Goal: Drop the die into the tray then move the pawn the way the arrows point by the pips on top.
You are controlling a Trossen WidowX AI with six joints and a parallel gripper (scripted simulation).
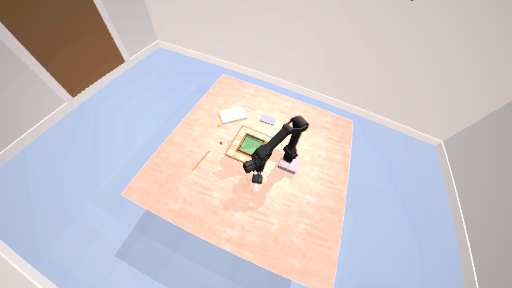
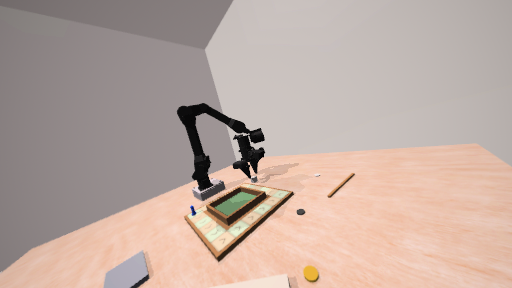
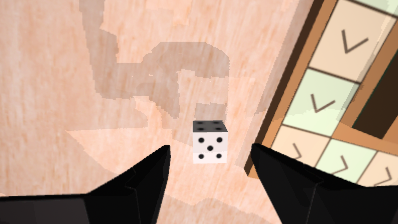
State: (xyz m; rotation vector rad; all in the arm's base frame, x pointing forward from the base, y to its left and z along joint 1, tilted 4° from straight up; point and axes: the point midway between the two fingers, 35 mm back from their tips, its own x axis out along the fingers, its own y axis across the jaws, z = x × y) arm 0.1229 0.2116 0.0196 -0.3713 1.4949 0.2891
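Now: the die 20 mm below my gripper tip. From my gripper tip the other things lie so: blue pawn: 50 mm ahead, 300 mm to the right; then white piece: 250 mm ahead, 160 mm to the left, 30 mm below; then black disc: 340 mm ahead, 70 mm to the right, 30 mm below.
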